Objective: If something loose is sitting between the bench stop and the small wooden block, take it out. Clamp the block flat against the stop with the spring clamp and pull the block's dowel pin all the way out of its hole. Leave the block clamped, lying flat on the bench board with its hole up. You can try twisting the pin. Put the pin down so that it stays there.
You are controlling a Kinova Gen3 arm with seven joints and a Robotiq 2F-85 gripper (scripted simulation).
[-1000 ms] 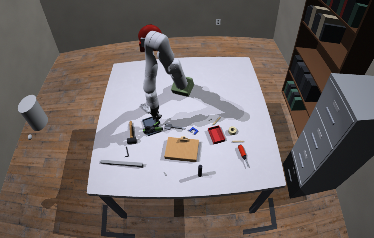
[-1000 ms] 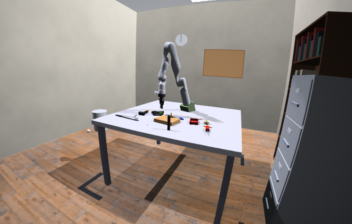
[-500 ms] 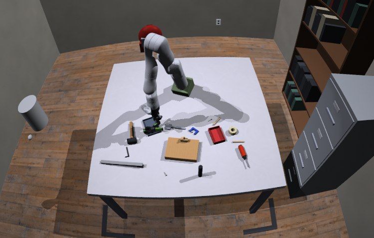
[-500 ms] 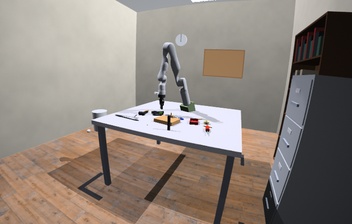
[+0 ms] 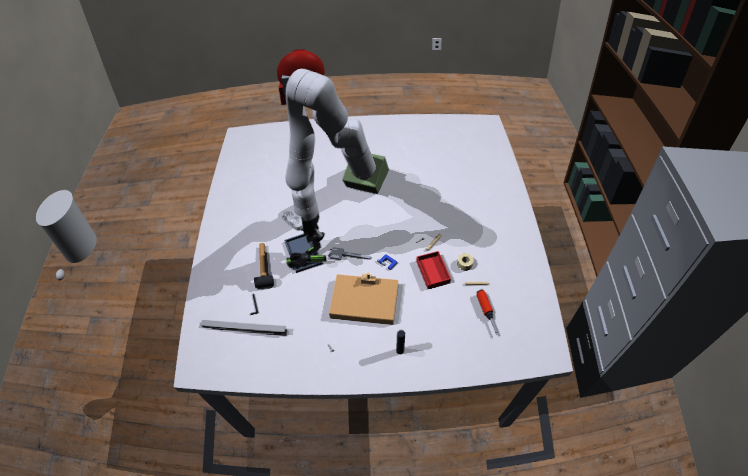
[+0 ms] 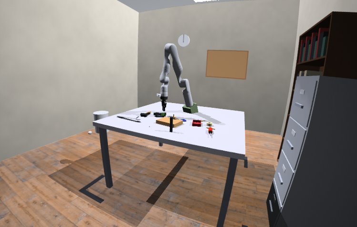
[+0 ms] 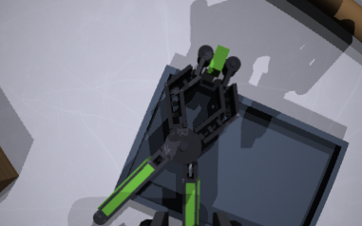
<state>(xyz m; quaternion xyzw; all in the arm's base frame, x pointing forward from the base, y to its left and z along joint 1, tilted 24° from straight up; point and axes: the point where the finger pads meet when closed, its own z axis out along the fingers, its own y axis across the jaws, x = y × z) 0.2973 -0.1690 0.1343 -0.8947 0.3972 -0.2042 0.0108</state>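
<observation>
Now: the dark grey tray 70 mm below my hand, 40 mm to the right of it and 10 mm behind it. The rest, counted from my hand: round dowel pin: 180 mm to the left, 150 mm ahead, 20 mm below; then grey t-shaped tool: 110 mm to the left, 70 mm below, 20 mm ahead; then wooden block: 180 mm to the left, 150 mm ahead, 30 mm below.
</observation>
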